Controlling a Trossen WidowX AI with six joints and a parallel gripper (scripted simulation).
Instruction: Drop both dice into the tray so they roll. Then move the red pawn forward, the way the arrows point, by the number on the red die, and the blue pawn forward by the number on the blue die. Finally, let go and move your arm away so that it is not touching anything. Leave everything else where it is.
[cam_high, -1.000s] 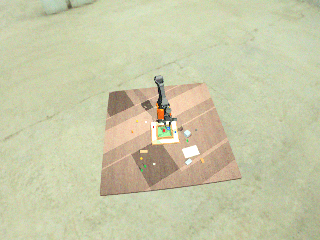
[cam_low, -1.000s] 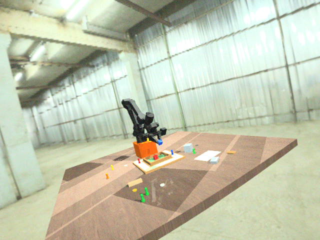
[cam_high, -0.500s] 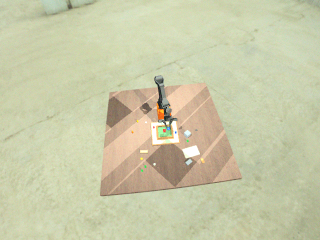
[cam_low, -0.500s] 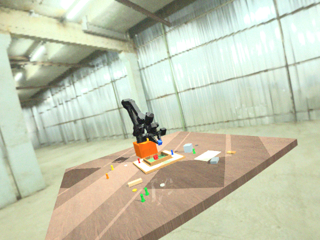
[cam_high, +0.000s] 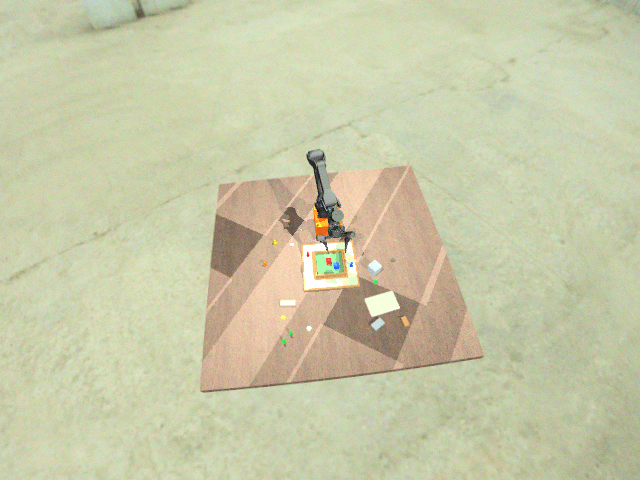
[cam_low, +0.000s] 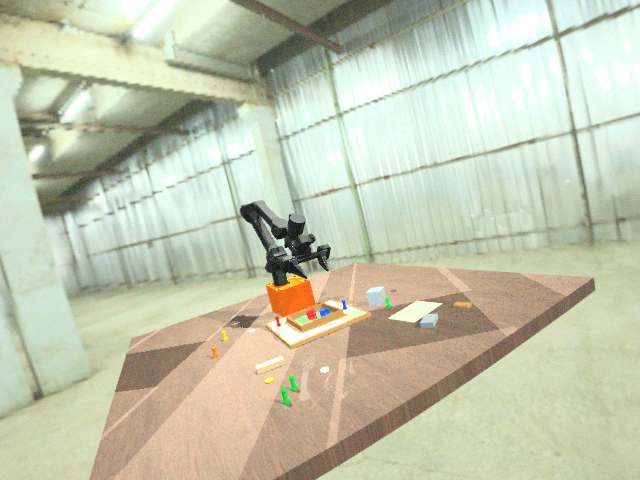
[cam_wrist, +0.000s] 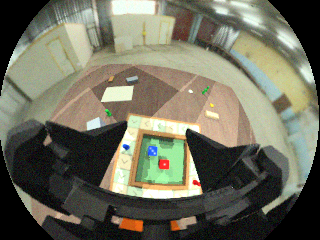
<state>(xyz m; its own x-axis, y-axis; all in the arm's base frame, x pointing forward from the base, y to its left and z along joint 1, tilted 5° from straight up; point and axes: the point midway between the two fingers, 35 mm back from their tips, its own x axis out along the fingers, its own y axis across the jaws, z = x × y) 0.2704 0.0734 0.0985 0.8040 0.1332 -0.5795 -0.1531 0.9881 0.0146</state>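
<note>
Right now the red pawn is 16 cm to the right of my gripper tip, 14 cm below it and 9 cm behind it. Also, from my gripper tip: blue pawn: 14 cm below, 8 cm to the left, 3 cm behind; cream sheet: 23 cm to the left, 18 cm ahead, 17 cm below; grey cube: 20 cm to the left, 14 cm below, 1 cm behind.
</note>
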